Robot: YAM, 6 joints.
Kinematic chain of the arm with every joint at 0, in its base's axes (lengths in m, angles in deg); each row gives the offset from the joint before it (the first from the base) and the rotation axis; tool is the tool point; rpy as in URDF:
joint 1: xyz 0 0 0.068 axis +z
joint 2: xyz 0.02 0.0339 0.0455 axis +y
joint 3: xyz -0.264 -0.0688 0 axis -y
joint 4: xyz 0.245 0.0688 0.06 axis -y
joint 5: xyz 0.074 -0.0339 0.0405 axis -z
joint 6: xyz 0.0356 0 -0.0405 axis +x
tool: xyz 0 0 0 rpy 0 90 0
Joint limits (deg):
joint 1: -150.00..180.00
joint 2: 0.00..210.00
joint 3: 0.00..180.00
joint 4: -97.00..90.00
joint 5: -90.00..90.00
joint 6: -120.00..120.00
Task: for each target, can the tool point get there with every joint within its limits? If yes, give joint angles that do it. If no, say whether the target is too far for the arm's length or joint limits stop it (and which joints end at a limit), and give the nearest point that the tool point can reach.
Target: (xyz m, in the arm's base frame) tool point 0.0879 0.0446 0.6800
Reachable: yes | joints 41.84 74.01 131.07 -8.23 45.64 19.66
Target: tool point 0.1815 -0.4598 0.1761
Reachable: yes | joints -65.87 137.11 118.90 -55.28 38.78 61.07
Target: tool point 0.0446 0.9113 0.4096
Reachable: no: too far | nearest point 0.0300 0.6133 0.3106 | short by 0.314 m
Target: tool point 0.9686 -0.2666 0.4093
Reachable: no: too far | nearest point 0.5972 -0.1644 0.2936 | short by 0.402 m
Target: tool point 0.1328 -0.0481 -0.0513
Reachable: yes | joints -16.84 139.58 33.37 -23.24 12.23 -12.09
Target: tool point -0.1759 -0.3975 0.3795
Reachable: yes | joints -109.92 127.37 147.05 -82.25 57.26 -12.22
